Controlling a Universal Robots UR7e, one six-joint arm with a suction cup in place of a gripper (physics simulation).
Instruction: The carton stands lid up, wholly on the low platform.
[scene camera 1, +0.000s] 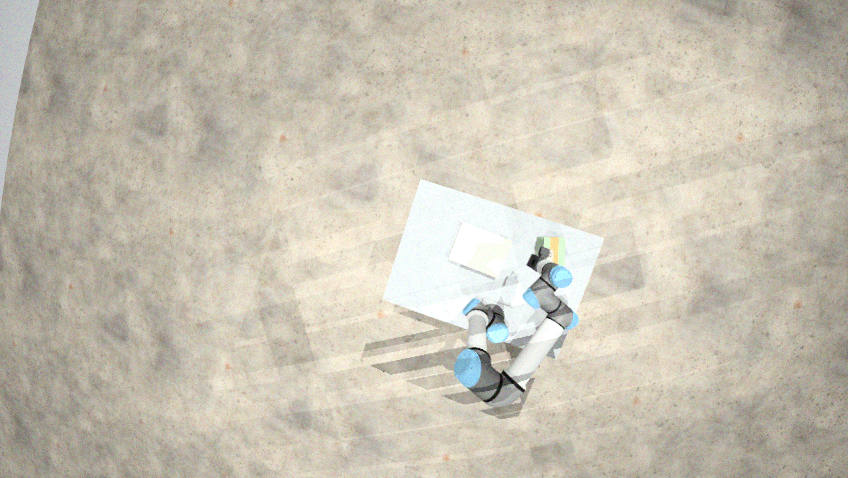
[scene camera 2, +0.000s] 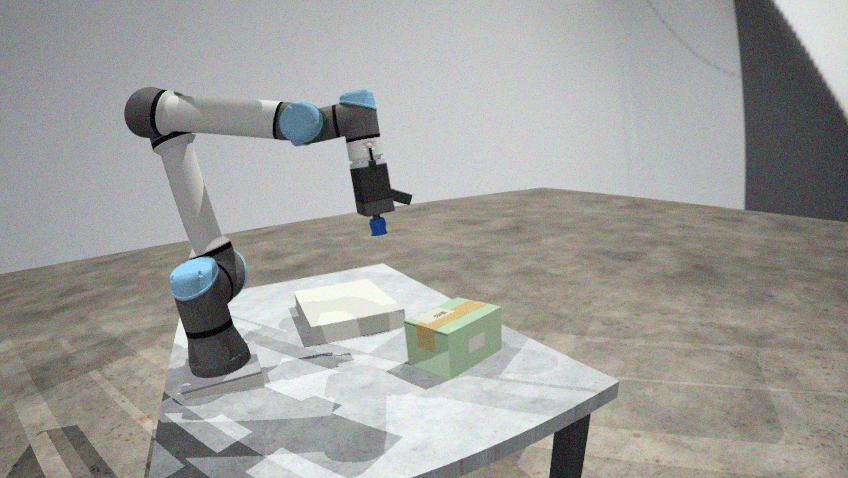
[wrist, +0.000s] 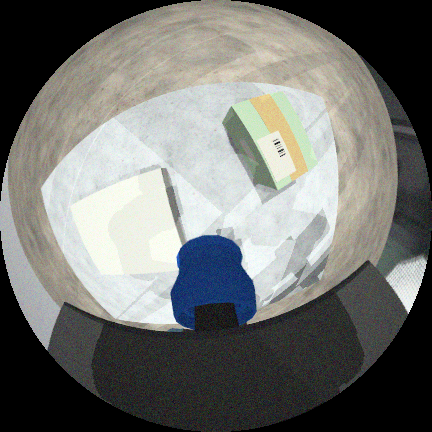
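Pixels of known places: hand, its tool point: (scene camera 2: 379, 233) (wrist: 209, 262); arm's base, origin of its link: (scene camera 2: 221, 362).
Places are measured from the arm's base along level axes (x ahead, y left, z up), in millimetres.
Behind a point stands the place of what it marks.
Note:
A light green carton (scene camera 1: 557, 244) @[x 550, y -148, z 77 mm] (scene camera 2: 454, 338) @[x 467, y -229, z 60 mm] (wrist: 280, 142) @[x 489, y -141, z 77 mm] stands on the table, apart from the low platform, with its orange-taped face and a white barcode label on top. In the wrist view it is at the upper right. The low platform (scene camera 1: 478, 249) @[x 349, y 243, z 25 mm] (scene camera 2: 350, 305) @[x 358, y 175, z 24 mm] (wrist: 130, 225) @[x 370, y 178, z 24 mm] is a flat cream block with nothing on it, at the lower left in the wrist view. My gripper, a blue suction cup (scene camera 2: 378, 232) (wrist: 211, 250), hangs high above the table with nothing on it, so it is open. In scene camera 1 the arm hides the cup and part of the carton.
The grey-white table (scene camera 1: 409, 237) @[x 249, y 665, z -24 mm] (scene camera 2: 504, 427) @[x 455, y -433, z -24 mm] (wrist: 185, 110) @[x 602, y 13, z -24 mm] carries both things and the arm's base plate (scene camera 2: 231, 385) @[x 25, y -102, z -11 mm]. Scene camera 2 shows the table's near right corner beyond the carton. Arm shadows lie across the table.

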